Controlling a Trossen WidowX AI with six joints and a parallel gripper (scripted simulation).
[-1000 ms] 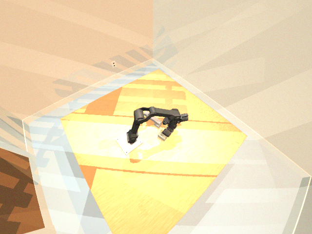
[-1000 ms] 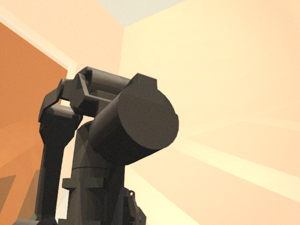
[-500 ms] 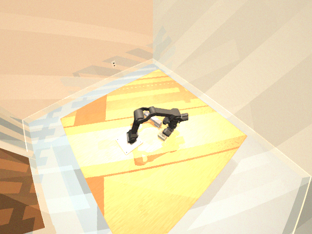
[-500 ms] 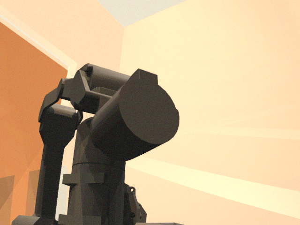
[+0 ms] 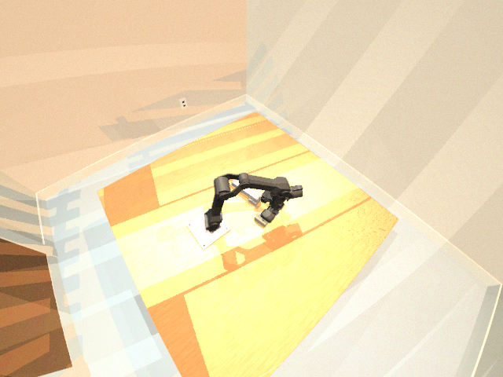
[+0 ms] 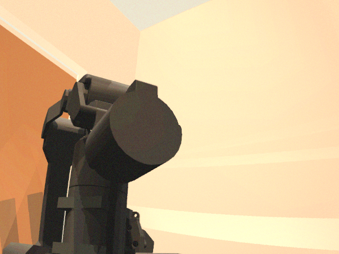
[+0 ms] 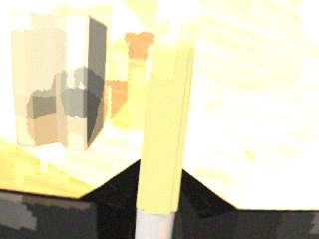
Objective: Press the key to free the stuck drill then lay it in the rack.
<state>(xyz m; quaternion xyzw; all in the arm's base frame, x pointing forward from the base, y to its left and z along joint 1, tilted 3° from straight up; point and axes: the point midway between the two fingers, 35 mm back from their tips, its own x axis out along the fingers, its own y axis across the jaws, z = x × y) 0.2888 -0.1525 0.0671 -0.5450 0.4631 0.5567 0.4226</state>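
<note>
The drill is 40 mm to the left of my gripper tip, 30 mm above it and 10 mm behind it. The rest, counted from my gripper tip: key (230 mm to the left, 30 mm behind); grey block (60 mm behind, 30 mm below, 20 mm to the left).
</note>
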